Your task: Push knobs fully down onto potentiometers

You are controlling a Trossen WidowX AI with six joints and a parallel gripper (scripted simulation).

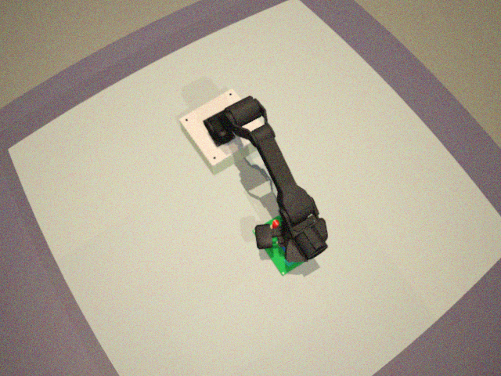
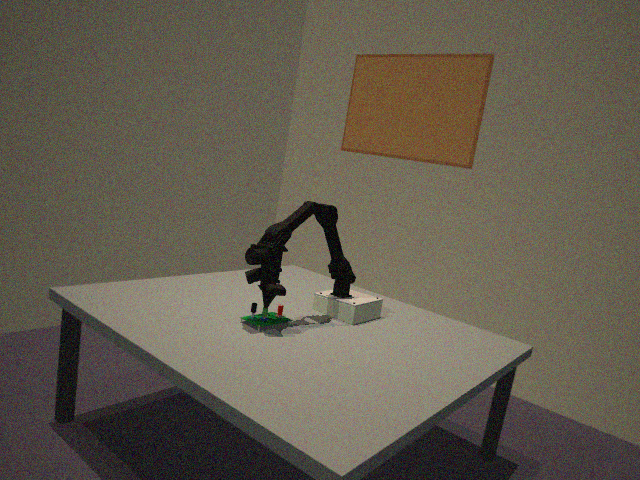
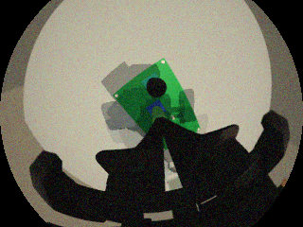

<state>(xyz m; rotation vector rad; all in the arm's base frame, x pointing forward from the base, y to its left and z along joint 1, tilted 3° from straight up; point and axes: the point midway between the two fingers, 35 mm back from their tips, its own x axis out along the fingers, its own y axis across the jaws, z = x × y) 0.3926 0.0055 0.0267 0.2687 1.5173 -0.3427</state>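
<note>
Right now my gripper tip is 70 mm past the red knob and 10 mm above it.
</note>
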